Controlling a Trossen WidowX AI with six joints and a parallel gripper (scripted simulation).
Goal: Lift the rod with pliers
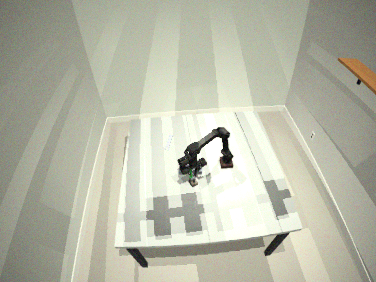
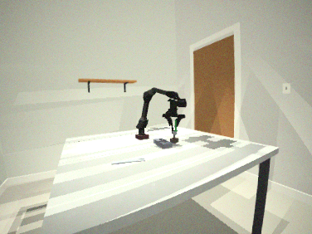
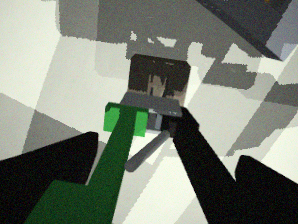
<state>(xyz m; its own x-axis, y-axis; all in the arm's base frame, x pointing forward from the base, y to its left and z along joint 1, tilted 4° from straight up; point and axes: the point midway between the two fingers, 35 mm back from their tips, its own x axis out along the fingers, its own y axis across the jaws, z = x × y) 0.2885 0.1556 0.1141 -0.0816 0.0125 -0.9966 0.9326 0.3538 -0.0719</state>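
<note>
My gripper tip is 1 cm short of the grey channel block, 12 cm to the left of it and 11 cm above it. The rest, counted from my gripper tip: black handle: 2 cm behind; brown holster: 1 cm ahead, 12 cm below; orange rod: 1 cm ahead, 12 cm to the right, 12 cm below.
</note>
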